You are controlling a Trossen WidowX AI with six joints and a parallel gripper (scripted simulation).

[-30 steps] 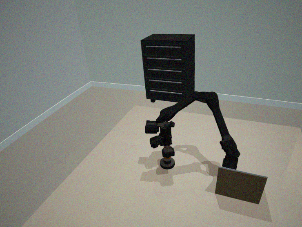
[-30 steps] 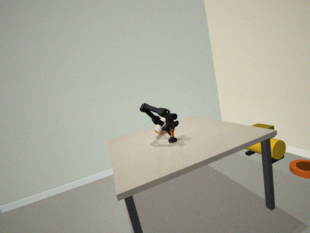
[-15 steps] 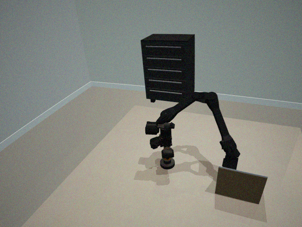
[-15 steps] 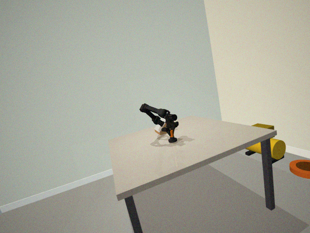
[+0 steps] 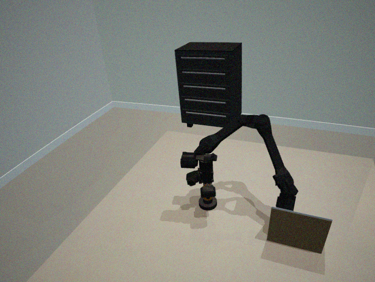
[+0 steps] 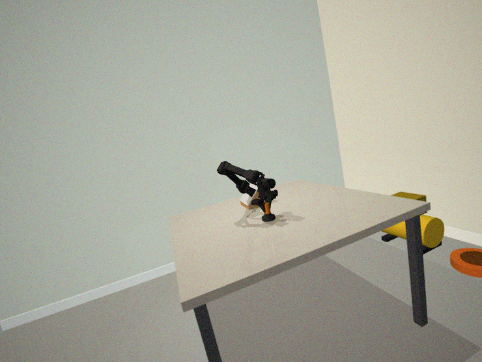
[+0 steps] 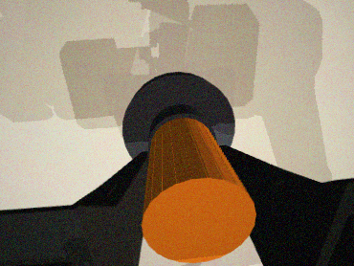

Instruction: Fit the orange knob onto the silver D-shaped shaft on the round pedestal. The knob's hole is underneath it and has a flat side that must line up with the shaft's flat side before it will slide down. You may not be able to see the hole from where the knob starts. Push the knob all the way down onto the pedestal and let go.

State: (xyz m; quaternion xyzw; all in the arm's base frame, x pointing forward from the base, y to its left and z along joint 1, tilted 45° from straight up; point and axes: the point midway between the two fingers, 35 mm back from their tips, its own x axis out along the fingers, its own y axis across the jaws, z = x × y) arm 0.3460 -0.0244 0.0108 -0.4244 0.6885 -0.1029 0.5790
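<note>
Right now my gripper tip is 2 cm above the dark round pedestal. From my gripper tip the other things lie so: orange knob: 3 cm above.
</note>
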